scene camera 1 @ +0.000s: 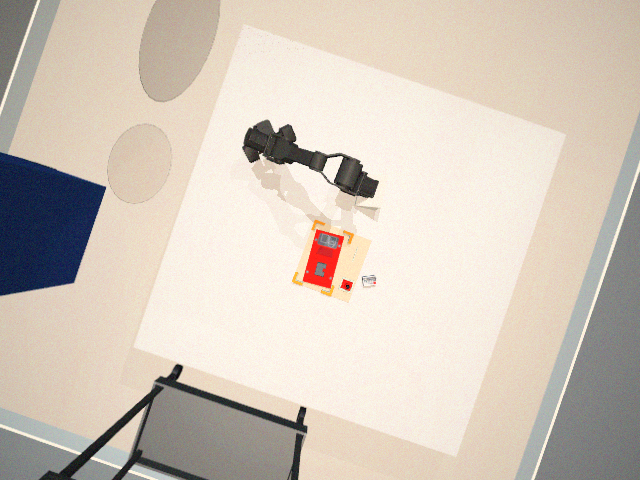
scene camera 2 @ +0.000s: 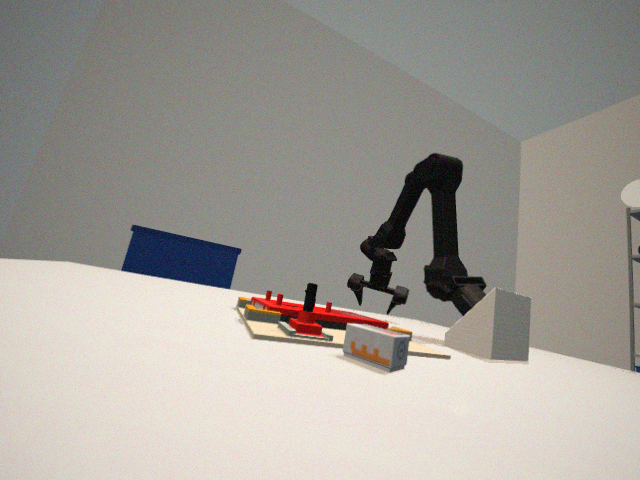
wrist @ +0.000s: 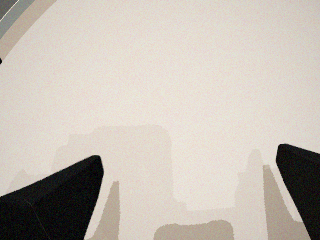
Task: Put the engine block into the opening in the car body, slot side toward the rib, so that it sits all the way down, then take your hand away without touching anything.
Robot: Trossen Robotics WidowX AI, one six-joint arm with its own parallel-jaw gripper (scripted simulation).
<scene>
My gripper [scene camera 2: 373, 309] is open and holds nothing. I also see a red car body [scene camera 2: 328, 318] and an engine block [scene camera 2: 386, 350].
The red car body also shows in scene camera 1 [scene camera 1: 326, 247]. My gripper is seen too in the wrist view [wrist: 193, 160]. The wrist view does not show the red car body: it is out of frame. The wrist view misses the engine block: it is out of frame.
</scene>
